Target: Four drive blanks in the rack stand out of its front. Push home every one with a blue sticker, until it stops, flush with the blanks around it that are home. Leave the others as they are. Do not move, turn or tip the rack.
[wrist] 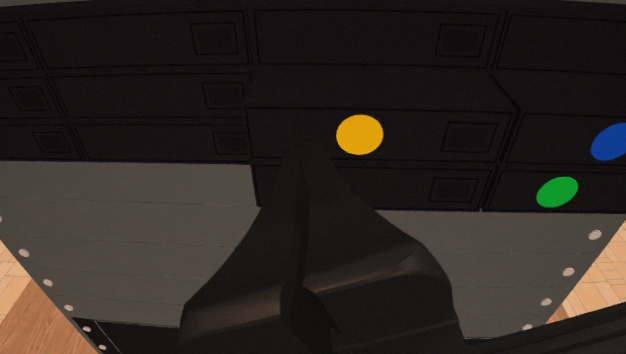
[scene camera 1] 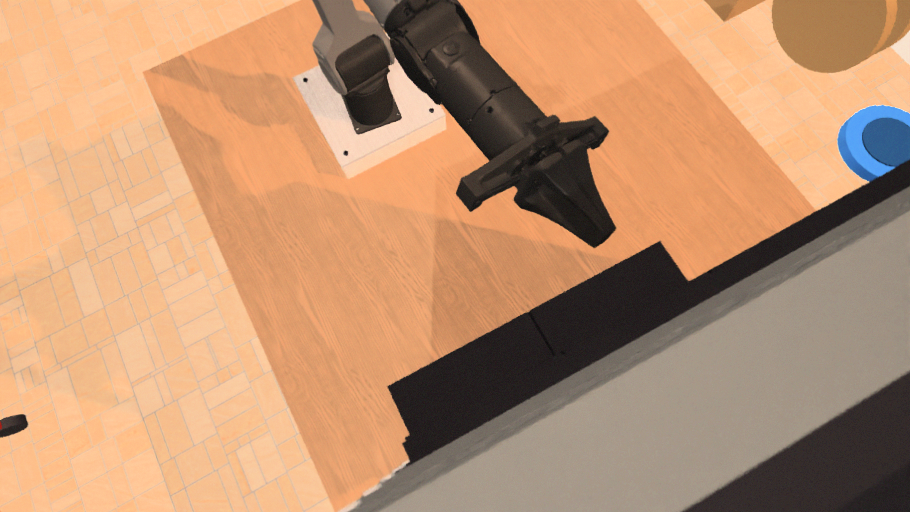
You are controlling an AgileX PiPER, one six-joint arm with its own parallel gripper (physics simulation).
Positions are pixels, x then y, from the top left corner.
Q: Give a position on a rack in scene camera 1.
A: At 772,374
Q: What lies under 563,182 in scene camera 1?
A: My gripper.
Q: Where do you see a rack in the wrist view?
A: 133,185
